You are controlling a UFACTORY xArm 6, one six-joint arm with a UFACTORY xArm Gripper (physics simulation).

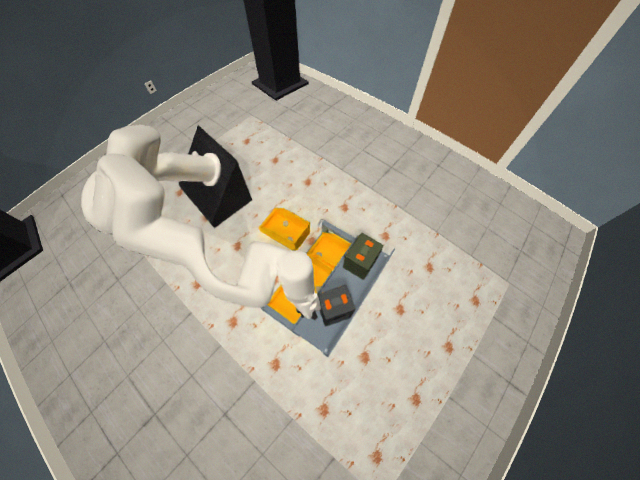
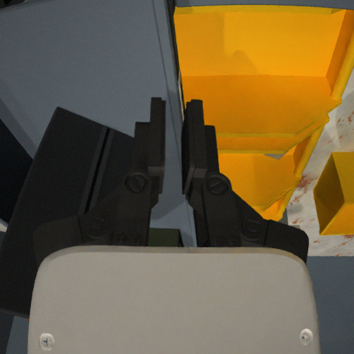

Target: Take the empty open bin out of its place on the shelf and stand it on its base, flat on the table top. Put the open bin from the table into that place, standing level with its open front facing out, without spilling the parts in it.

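Places are measured from the arm's base along level axes (x down, y back, z left), in millimetres.
Pixels of known places: arm's base at its link origin: [image 1: 210, 169].
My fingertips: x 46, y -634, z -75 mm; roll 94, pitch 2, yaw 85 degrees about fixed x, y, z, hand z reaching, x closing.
Observation:
Ahead of a thing's pixels: the offset from my fingertips to its middle. "spot": to the spot under its first point.
A blue-grey shelf {spot: dx +17, dy -105, dz +20 mm} [image 1: 332, 334] [image 2: 88, 63] stands on the table top and holds two orange open bins. One bin {dx +76, dy +96, dz +223 mm} [image 1: 329, 252] [image 2: 260, 70] is at the back and one bin {dx +76, dy +48, dz -2 mm} [image 1: 281, 301] [image 2: 256, 175] is nearer the arm. A third orange open bin {dx +82, dy +308, dz +160 mm} [image 1: 285, 228] [image 2: 335, 197] stands on the table beside the shelf, with a small grey part in it. My gripper [image 1: 308, 311] [image 2: 174, 103] is down at the shelf beside the bins' left edge. Its fingers are almost together, with nothing gripped between them.
A dark grey box {dx -44, dy -57, dz +72 mm} [image 1: 337, 304] [image 2: 53, 182] and a green box {dx -31, dy +0, dz +247 mm} [image 1: 363, 254], both with orange marks, sit in the shelf to the right of the gripper. The arm's black base block [image 1: 218, 190] and a black pillar [image 1: 275, 48] stand further back.

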